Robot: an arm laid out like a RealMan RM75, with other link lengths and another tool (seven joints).
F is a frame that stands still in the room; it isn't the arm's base.
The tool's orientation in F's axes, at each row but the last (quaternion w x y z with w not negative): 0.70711 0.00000 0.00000 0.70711; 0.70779 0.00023 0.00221 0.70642; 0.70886 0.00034 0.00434 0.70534; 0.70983 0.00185 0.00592 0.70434; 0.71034 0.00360 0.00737 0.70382; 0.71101 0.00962 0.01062 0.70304; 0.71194 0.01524 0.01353 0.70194; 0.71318 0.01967 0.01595 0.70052
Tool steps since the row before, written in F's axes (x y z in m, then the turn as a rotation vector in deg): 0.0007 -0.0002 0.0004 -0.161 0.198 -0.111; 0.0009 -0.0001 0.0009 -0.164 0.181 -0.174; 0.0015 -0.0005 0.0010 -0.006 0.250 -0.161; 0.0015 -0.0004 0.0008 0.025 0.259 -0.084; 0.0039 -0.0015 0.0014 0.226 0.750 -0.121; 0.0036 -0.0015 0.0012 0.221 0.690 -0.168; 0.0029 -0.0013 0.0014 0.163 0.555 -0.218; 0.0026 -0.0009 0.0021 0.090 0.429 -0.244
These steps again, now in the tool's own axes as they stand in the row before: -0.0002 -0.0007 0.0004 0.198 0.161 -0.111; -0.0001 -0.0009 0.0009 0.181 0.164 -0.174; -0.0005 -0.0015 0.0010 0.251 0.006 -0.160; -0.0004 -0.0015 0.0008 0.260 -0.024 -0.082; -0.0015 -0.0039 0.0015 0.753 -0.221 -0.114; -0.0015 -0.0036 0.0013 0.693 -0.218 -0.161; -0.0013 -0.0029 0.0015 0.557 -0.164 -0.213; -0.0008 -0.0025 0.0022 0.429 -0.095 -0.242
